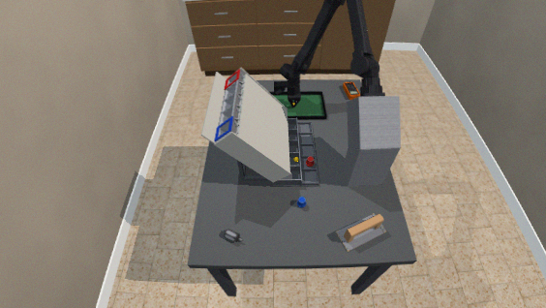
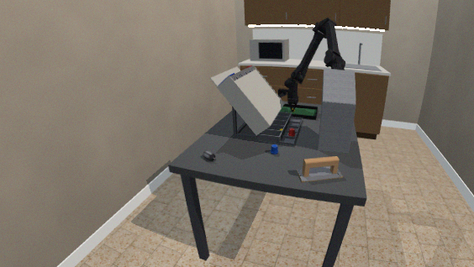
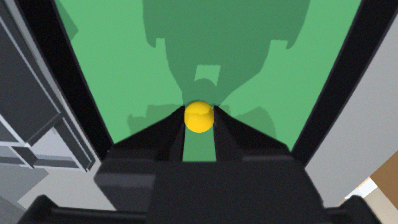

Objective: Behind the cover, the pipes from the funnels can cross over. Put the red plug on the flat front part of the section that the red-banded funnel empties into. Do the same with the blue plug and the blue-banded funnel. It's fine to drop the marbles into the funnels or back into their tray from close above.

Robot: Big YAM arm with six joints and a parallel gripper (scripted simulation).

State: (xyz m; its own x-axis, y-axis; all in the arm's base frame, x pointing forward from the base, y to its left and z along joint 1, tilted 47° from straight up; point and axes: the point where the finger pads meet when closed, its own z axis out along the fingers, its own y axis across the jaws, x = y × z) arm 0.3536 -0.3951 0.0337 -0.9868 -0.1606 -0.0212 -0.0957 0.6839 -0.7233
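Right now my hand is 2 cm short of the green marble tray and 1 cm above it. Also, from my hand: blue plug: 6 cm behind, 60 cm to the left; then beige cover: 11 cm ahead, 34 cm to the left, 19 cm above; then red plug: 9 cm behind, 39 cm to the left.
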